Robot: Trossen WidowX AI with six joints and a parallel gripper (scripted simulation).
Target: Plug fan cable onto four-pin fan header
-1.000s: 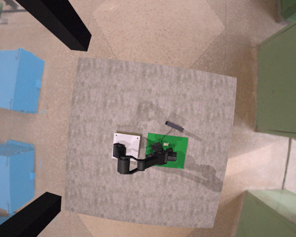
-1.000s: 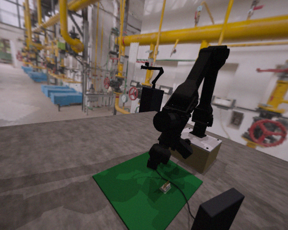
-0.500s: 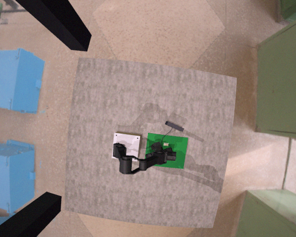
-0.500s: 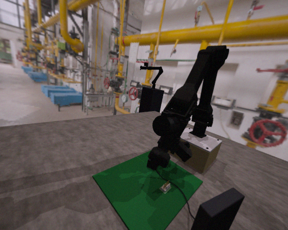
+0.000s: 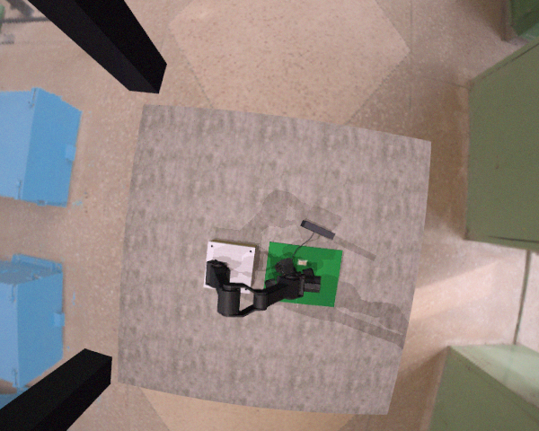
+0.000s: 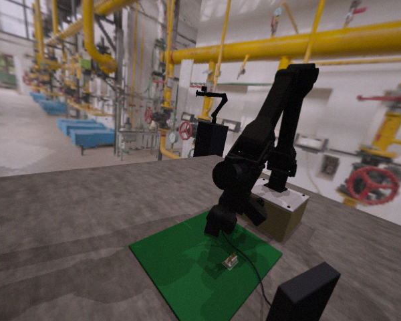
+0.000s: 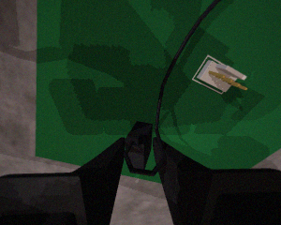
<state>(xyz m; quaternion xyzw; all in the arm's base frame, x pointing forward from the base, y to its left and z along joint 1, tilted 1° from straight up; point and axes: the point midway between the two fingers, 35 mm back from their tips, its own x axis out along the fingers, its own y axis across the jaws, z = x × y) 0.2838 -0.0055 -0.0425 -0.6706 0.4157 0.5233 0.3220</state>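
Now: the green board 5 cm ahead of my gripper tip, 3 cm to the left of it and 4 cm below it. Round my gripper tip: black fan: 6 cm ahead, 22 cm to the left, 3 cm above; black fan plug: 1 cm ahead, 1 cm to the right; four-pin header: 3 cm ahead, 8 cm to the left, 2 cm below.
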